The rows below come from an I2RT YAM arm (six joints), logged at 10 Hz.
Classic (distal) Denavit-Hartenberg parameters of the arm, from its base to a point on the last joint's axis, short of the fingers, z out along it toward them. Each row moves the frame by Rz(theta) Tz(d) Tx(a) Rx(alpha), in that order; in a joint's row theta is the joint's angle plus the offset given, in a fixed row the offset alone. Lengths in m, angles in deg.
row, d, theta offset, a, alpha
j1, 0.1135, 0, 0.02, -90
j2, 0, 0, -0.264, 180
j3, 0, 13.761, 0.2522, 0
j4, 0, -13.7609, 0.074, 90
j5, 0, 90, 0, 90
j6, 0.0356, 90, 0, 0
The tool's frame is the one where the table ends.
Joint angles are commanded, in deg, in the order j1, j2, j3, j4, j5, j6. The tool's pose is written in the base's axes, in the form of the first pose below.
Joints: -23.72 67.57 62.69 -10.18 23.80 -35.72
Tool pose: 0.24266 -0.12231 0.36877 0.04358 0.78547 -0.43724 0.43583
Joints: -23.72 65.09 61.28 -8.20 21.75 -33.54
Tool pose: 0.23450 -0.11744 0.37424 0.05296 0.77060 -0.42480 0.47214
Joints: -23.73 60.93 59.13 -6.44 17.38 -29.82
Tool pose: 0.22029 -0.10846 0.38104 0.05904 0.75160 -0.39344 0.52614
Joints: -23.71 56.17 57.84 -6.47 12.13 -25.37
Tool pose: 0.20259 -0.09714 0.39080 0.06091 0.73294 -0.35030 0.57999
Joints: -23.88 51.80 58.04 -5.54 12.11 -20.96
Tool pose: 0.18217 -0.08882 0.40856 0.09282 0.69671 -0.33834 0.62570
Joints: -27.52 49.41 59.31 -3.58 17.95 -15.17
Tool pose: 0.16028 -0.09588 0.42707 0.18642 0.64256 -0.36478 0.64753
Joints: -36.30 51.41 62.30 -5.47 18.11 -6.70
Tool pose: 0.14811 -0.12253 0.43523 0.28230 0.61271 -0.36627 0.64089
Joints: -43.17 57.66 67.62 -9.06 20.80 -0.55
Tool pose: 0.14957 -0.15764 0.43969 0.37061 0.59608 -0.37852 0.60338
